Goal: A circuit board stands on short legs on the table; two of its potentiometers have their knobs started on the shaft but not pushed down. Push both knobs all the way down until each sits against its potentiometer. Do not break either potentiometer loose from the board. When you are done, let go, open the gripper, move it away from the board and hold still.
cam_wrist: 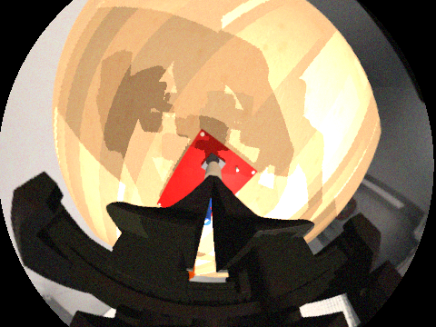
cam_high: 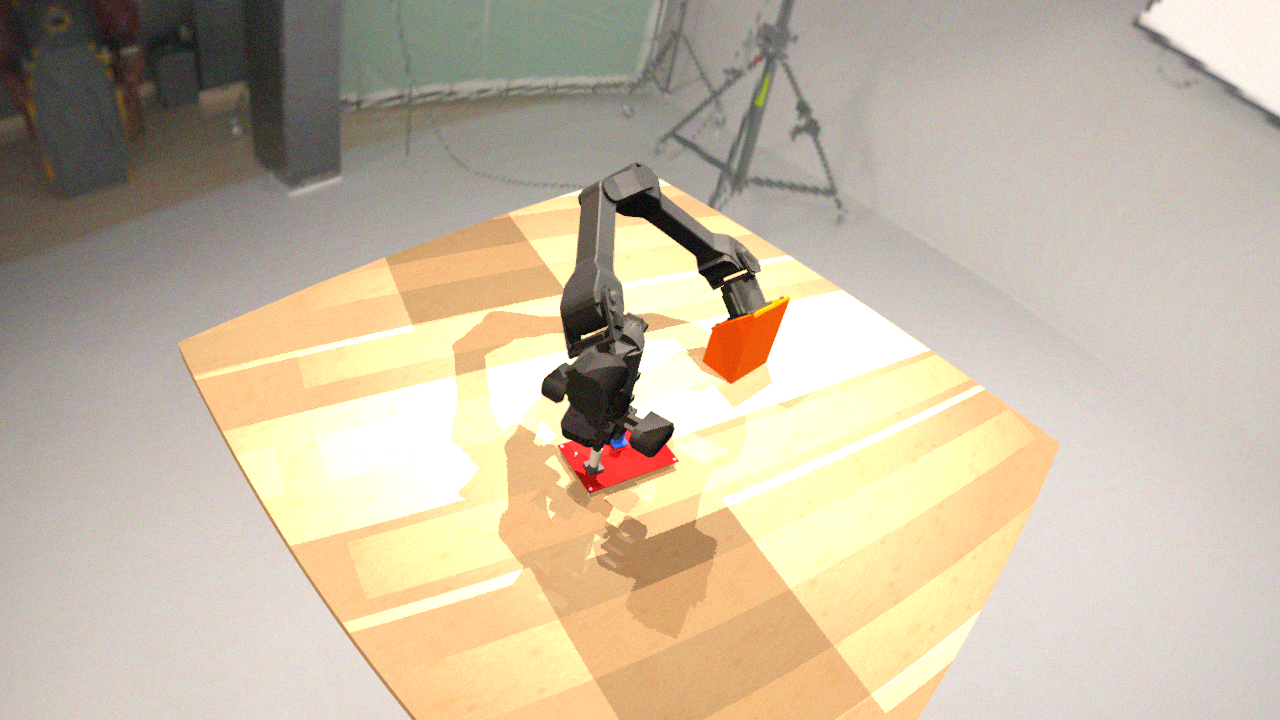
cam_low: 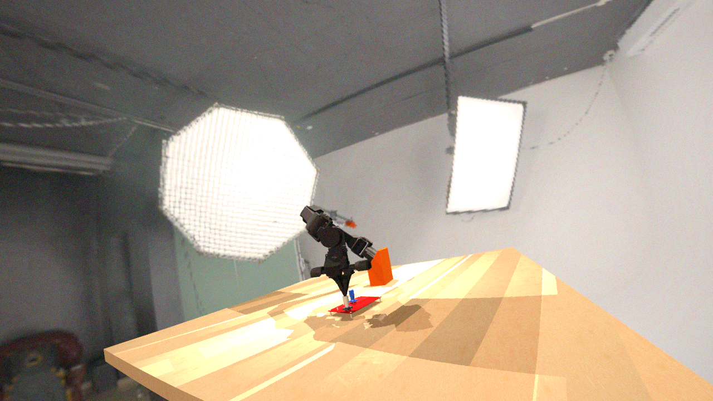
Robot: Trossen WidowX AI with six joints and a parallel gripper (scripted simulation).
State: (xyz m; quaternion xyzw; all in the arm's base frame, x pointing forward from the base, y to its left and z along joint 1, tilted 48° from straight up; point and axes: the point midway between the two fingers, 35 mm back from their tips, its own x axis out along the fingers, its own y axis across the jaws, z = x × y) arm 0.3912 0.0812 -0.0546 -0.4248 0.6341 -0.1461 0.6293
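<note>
The grey knob lies 2 cm below my gripper tip. Round my gripper tip: blue potentiometer (6 cm behind, 2 cm to the right, 2 cm below); then blue knob (6 cm behind, 2 cm to the right, 1 cm below).
</note>
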